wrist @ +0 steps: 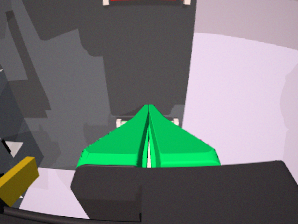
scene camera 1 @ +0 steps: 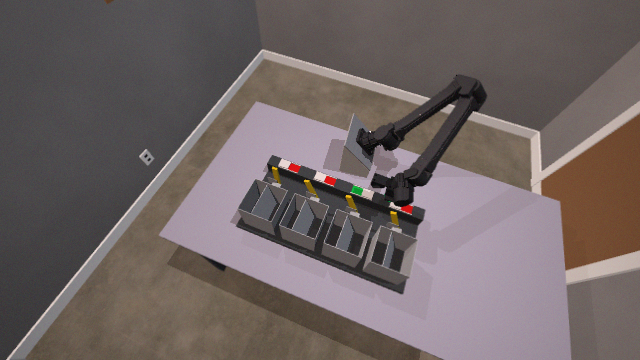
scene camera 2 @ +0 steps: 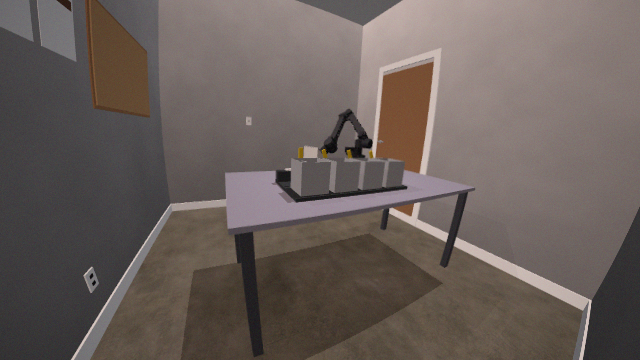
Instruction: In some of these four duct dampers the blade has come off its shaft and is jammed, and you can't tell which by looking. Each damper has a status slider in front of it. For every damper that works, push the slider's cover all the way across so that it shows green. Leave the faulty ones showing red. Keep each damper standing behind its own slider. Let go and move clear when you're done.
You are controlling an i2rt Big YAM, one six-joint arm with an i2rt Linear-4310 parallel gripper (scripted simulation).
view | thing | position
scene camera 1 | damper box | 311,208
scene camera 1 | damper box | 351,223
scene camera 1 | damper box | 393,237
